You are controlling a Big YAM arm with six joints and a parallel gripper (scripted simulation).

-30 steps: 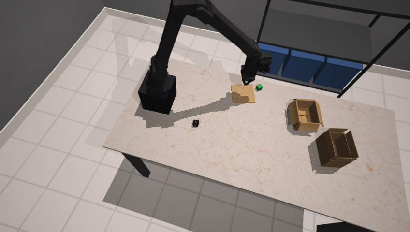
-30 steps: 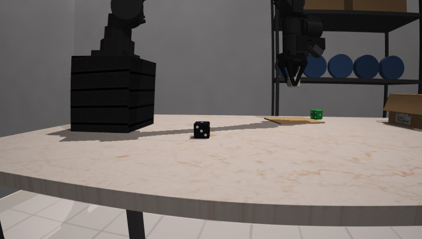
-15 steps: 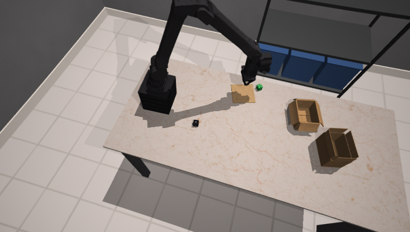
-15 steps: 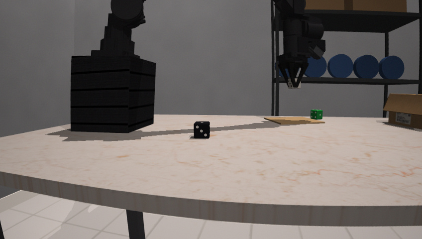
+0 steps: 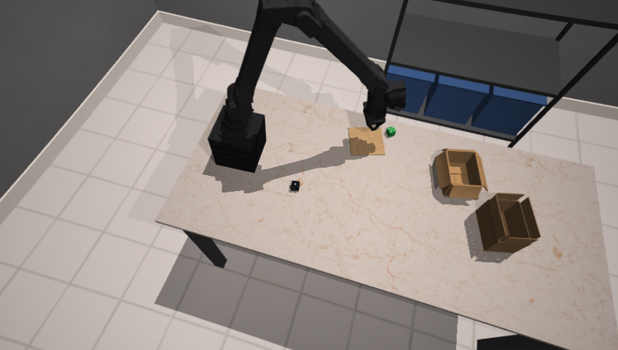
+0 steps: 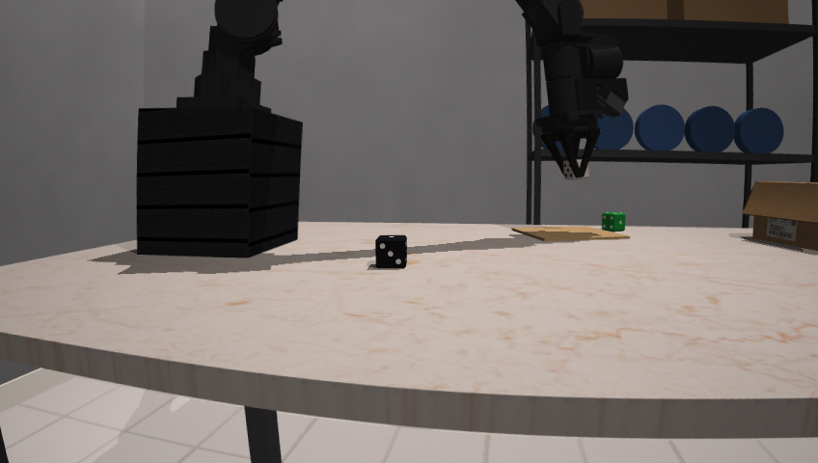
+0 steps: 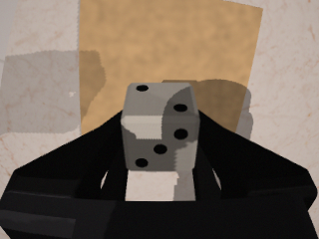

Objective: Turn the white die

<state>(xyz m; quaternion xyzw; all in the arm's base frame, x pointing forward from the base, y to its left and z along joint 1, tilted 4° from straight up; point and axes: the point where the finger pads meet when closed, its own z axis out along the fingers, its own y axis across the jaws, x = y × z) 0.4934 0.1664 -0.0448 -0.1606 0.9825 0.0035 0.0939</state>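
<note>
Right now my hand is 10 cm above the mat, 1 cm to the left of it and 1 cm past it. Also, from my hand: black die 28 cm to the right, 25 cm behind, 8 cm below; then green die 9 cm ahead, 8 cm below, 5 cm to the left.
</note>
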